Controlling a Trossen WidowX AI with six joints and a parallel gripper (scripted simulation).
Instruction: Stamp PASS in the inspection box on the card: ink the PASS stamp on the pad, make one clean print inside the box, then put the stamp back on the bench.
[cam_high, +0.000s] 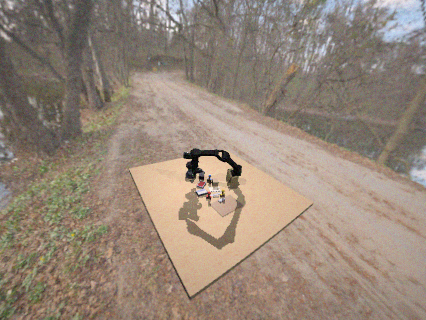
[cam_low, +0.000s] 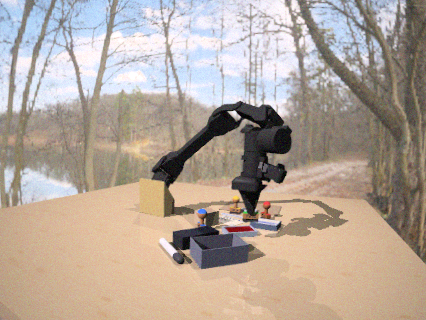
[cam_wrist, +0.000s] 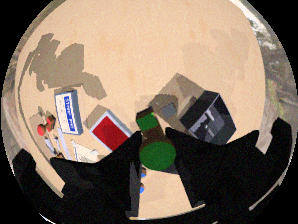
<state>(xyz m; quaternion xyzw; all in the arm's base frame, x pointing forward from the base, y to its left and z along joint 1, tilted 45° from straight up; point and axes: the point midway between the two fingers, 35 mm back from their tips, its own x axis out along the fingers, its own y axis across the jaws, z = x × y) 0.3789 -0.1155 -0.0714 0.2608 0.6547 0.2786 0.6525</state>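
Now: the red ink pad 8 cm below my gripper tip, 7 cm to the left of it and 5 cm behind it. From my gripper tip the other things lie so: dark tray (12 cm to the right, 8 cm below, 4 cm behind); then green-knobbed stamp (right at my gripper tip); then black block (12 cm behind, 7 cm below, 6 cm to the right).
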